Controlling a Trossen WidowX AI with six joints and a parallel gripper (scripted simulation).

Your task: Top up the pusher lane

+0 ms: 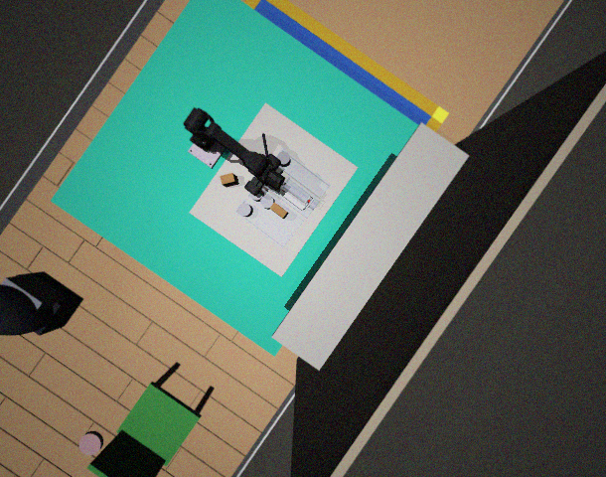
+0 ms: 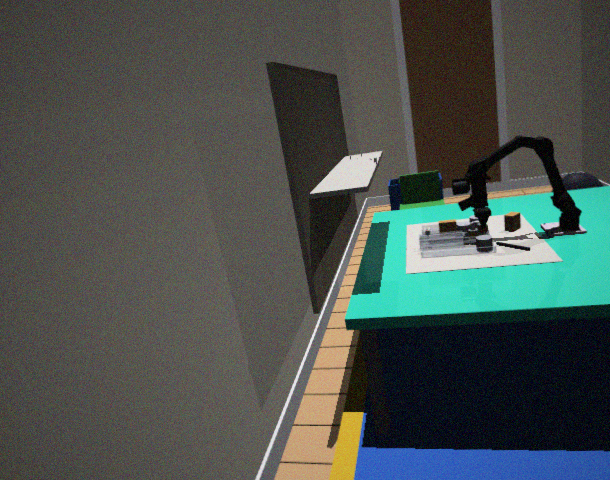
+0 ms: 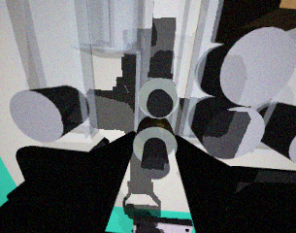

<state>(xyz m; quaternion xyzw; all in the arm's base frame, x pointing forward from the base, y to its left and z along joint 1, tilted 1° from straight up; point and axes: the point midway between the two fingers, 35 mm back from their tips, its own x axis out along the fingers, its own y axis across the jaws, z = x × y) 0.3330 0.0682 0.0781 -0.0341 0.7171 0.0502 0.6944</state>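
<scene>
Right now the clear lane rack is 14 cm ahead of my gripper tip, 4 cm to the left of it and 4 cm below it. The rest, counted from my gripper tip: black stick 11 cm to the left, 11 cm behind, 5 cm below.
</scene>
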